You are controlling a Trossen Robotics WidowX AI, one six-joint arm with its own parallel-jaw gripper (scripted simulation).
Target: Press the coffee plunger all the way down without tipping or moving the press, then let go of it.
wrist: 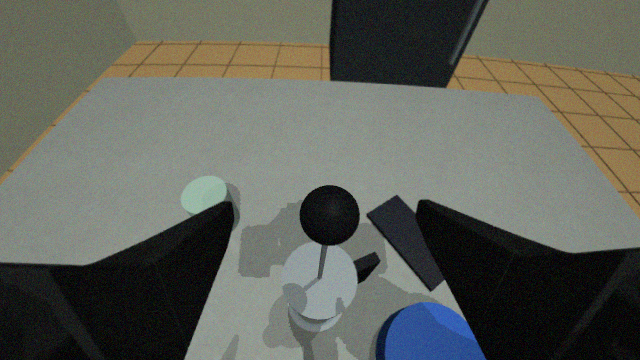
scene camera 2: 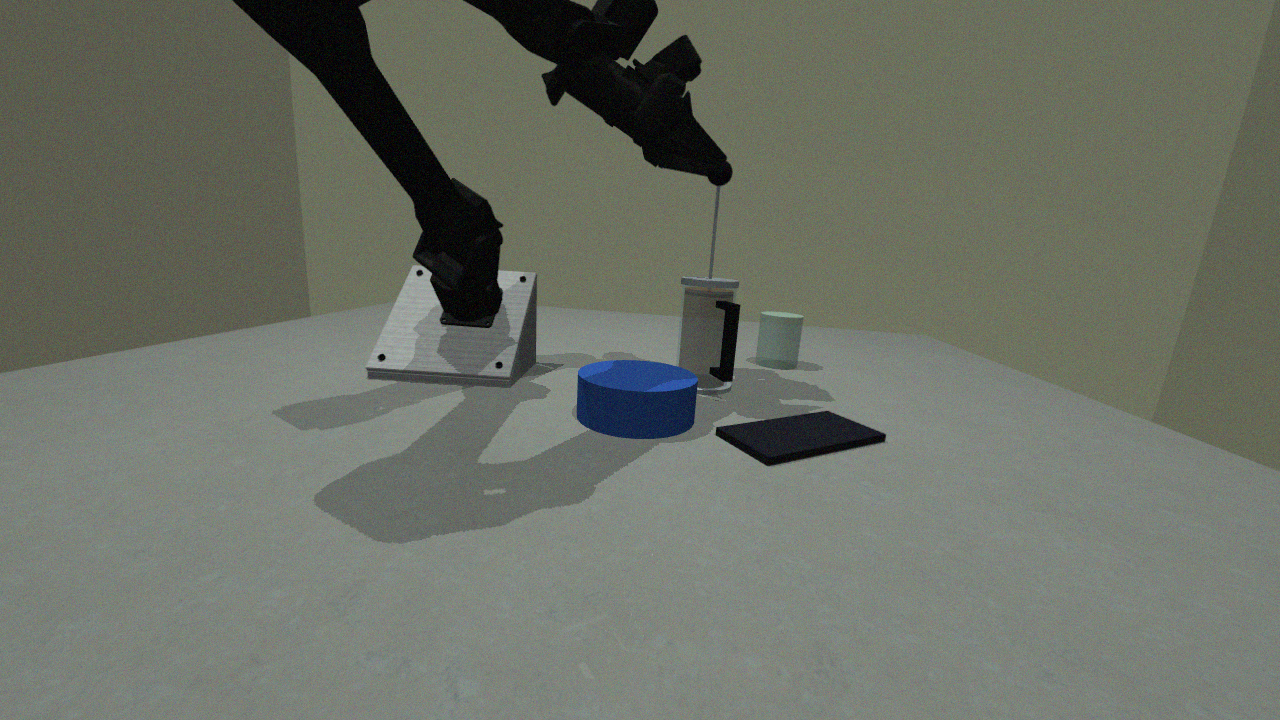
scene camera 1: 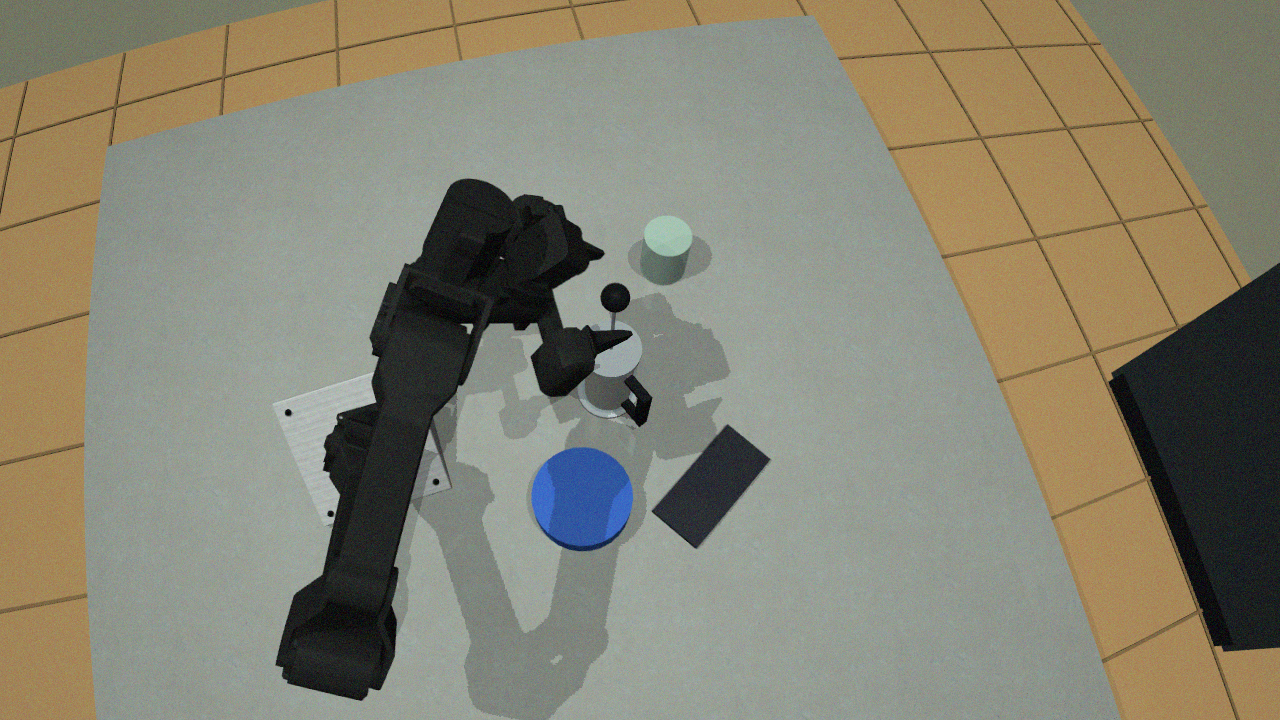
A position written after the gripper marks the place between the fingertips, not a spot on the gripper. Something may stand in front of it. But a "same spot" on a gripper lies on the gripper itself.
gripper: wrist; scene camera 2 720,168; scene camera 1
pale green cylinder: wrist 206,191; scene camera 2 779,337; scene camera 1 666,246
coffee press: wrist 319,280; scene camera 2; scene camera 1
same spot on gripper: [scene camera 1: 599,341] = [wrist: 542,247]
same spot on coffee press: [scene camera 1: 610,391] = [scene camera 2: 700,323]
